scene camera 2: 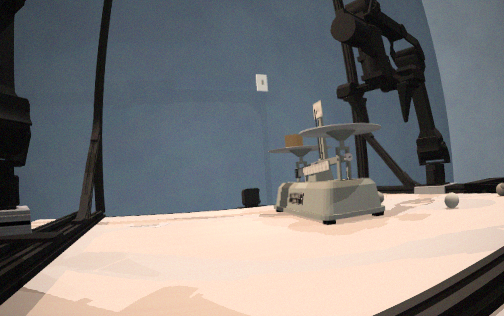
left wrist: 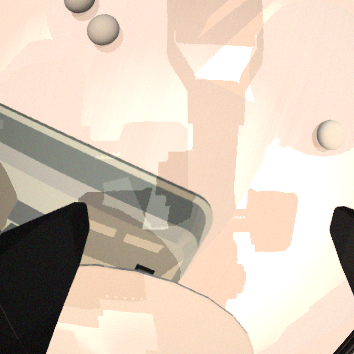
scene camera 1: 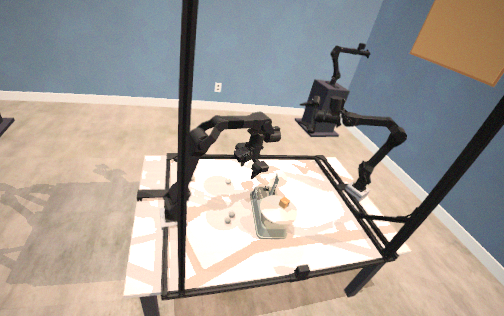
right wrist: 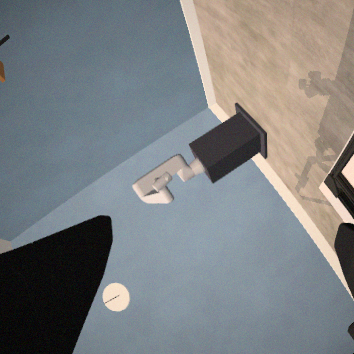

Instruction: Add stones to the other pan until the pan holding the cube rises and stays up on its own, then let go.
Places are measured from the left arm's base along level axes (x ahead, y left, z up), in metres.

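Where they show: left gripper, fingertip midpoint: (scene camera 2: 386,125) (left wrist: 215,218) (scene camera 1: 246,172); right gripper, fingertip midpoint: (scene camera 1: 297,112) (right wrist: 230,233); left arm's base, link origin: (scene camera 2: 436,184) (scene camera 1: 172,215); right arm's base, link origin: (scene camera 1: 359,187).
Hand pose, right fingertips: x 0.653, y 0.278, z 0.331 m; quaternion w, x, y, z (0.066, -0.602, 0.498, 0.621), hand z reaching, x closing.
Each offset is from my right fingertips to the top centre of the thing. "spot": to the spot under its first point.
An orange cube @[dx -0.237, dy -0.414, dz -0.178 m] (scene camera 1: 284,202) (scene camera 2: 293,140) sits on one round pan @[spot: dx -0.295, dy -0.450, dz -0.208 m] (scene camera 1: 274,214) of the grey-green scale @[dx -0.242, dy -0.335, dz -0.119 m] (scene camera 1: 271,234) (scene camera 2: 330,197) (left wrist: 100,165). In scene camera 2 this pan is lower than the other pan @[dx -0.219, dy -0.243, dz -0.196 m] (scene camera 2: 360,129) (left wrist: 200,320), whose visible part in the left wrist view bears no stone; its top is hidden in scene camera 2. Three round stones lie on the table: one stone @[dx -0.361, dy -0.100, dz -0.324 m] (scene camera 1: 228,181) (left wrist: 330,135) apart, two stones @[dx -0.407, dy -0.314, dz -0.324 m] (scene camera 1: 231,214) (left wrist: 103,29) close together. My left gripper (scene camera 1: 250,170) (scene camera 2: 385,115) (left wrist: 215,218) is open and empty above that other pan's edge. My right gripper (scene camera 1: 307,102) (right wrist: 230,233) is open and empty, far from the scale.
A black post (scene camera 1: 185,100) rises in front of the left arm. A black frame rail (scene camera 1: 240,282) runs along the table's front edge, with a small black block (scene camera 1: 302,271) on it. A dark pedestal (right wrist: 227,147) stands on the floor beyond the table.
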